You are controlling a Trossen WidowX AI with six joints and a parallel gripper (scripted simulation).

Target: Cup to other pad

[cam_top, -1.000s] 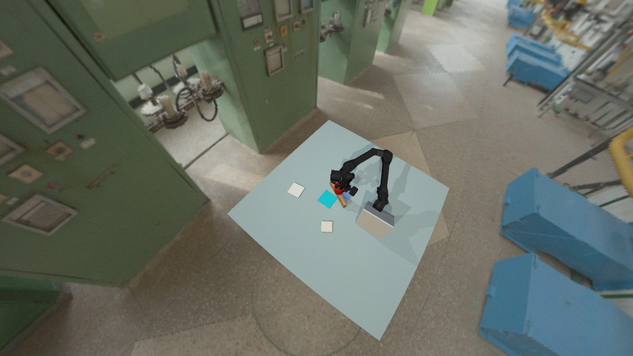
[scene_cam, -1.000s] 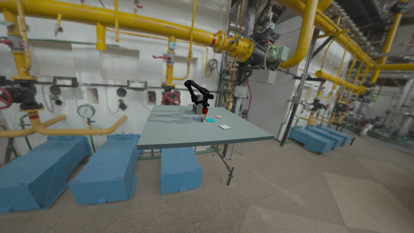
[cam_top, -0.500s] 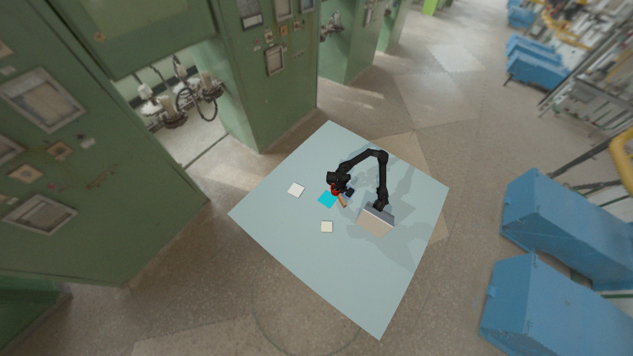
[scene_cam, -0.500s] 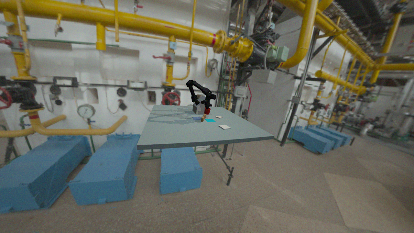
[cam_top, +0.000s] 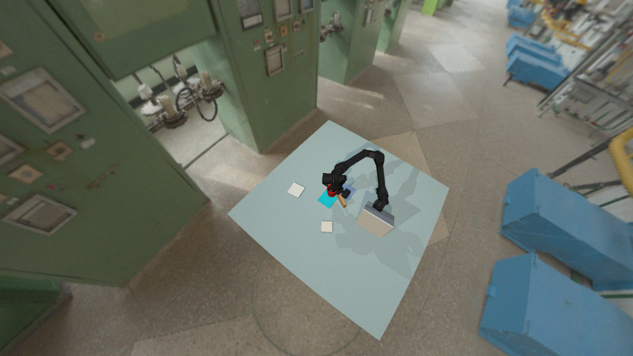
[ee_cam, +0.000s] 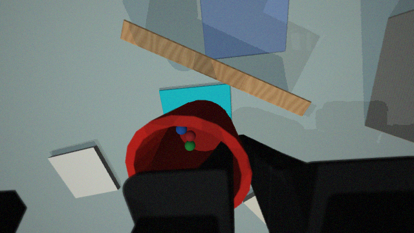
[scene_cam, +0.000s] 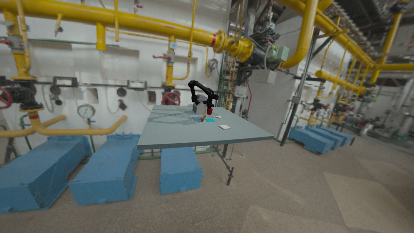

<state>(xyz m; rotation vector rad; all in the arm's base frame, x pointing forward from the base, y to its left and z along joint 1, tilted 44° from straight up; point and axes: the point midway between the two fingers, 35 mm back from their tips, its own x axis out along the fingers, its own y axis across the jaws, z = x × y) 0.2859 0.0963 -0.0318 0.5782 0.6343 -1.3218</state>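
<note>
Now: the wooden bar 10 cm below my gripper tip, 5 cm to the right of it and 1 cm ahead of it. Round my gripper tip: red cup (3 cm ahead); then blue pad (13 cm to the right, 12 cm below, 2 cm behind).
</note>
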